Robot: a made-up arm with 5 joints.
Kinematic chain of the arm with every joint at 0, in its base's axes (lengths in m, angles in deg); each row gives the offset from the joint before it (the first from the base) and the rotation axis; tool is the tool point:
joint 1: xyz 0 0 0.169 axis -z
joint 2: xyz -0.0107 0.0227 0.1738 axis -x
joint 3: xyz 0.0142 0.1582 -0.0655 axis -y
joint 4: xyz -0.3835 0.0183 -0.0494 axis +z
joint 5: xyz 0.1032 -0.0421 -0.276 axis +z
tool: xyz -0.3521 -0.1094 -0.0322
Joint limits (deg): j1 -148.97..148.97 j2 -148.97..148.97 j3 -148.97..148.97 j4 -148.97..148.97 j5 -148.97..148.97
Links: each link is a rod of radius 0.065 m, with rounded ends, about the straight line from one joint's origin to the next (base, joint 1, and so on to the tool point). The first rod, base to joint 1, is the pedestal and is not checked.
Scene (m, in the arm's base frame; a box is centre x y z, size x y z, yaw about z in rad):
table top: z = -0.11
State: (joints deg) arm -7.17 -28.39 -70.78 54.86 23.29
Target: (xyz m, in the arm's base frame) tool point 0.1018 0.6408 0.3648
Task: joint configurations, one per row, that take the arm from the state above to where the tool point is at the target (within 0.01 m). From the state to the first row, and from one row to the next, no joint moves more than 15 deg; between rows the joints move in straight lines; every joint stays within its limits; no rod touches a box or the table.
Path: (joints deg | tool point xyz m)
1: 1.63 -28.86 -65.87 66.10 35.43 | -0.3738 0.0195 0.2243
2: 10.44 -29.32 -60.96 77.33 47.58 | -0.2879 0.2198 0.1766
3: 19.24 -29.79 -56.05 88.57 59.72 | -0.1604 0.3991 0.1922
4: 28.05 -30.25 -51.14 99.81 71.86 | -0.0207 0.5396 0.2619
5: 36.85 -30.72 -46.22 111.04 84.01 | 0.1018 0.6408 0.3648

